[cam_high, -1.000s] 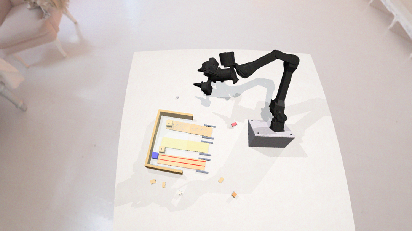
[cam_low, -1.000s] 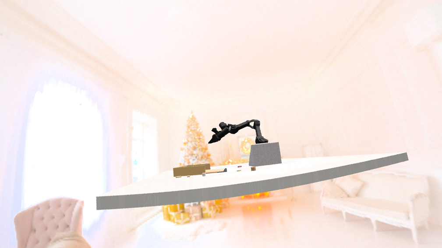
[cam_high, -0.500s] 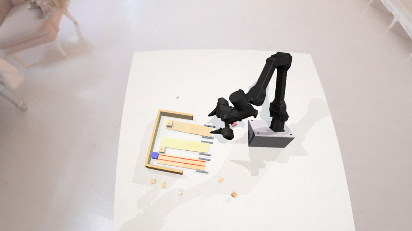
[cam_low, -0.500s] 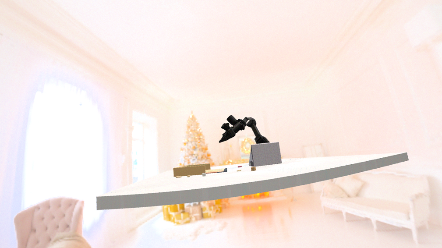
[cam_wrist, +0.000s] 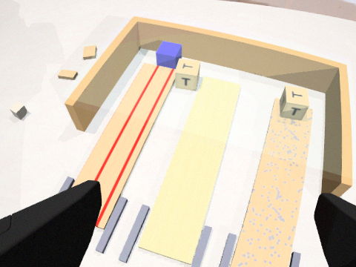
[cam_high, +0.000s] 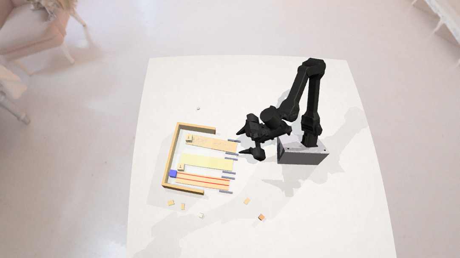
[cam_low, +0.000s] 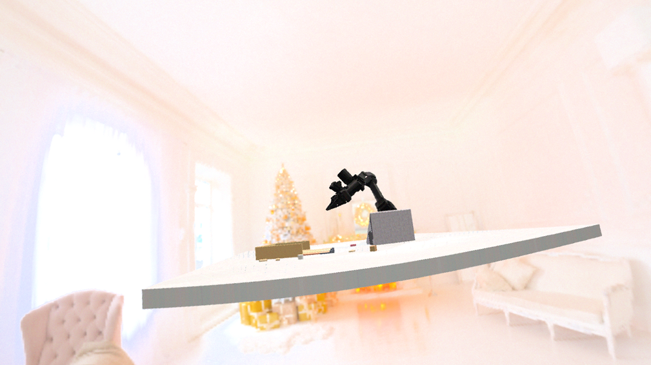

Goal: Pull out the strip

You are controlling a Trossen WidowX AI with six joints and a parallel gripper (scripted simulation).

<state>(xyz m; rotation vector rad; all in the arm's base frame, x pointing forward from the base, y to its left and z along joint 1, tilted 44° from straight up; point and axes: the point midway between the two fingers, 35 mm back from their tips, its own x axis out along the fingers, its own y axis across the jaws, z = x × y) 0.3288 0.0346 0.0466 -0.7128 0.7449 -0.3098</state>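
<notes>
Now: the speckled strip 10 cm ahead of my gripper tip, 10 cm to the right of it and 19 cm below it. From my gripper tip the other things lie so: pink cube: 14 cm behind, 9 cm to the right, 19 cm below.
</notes>
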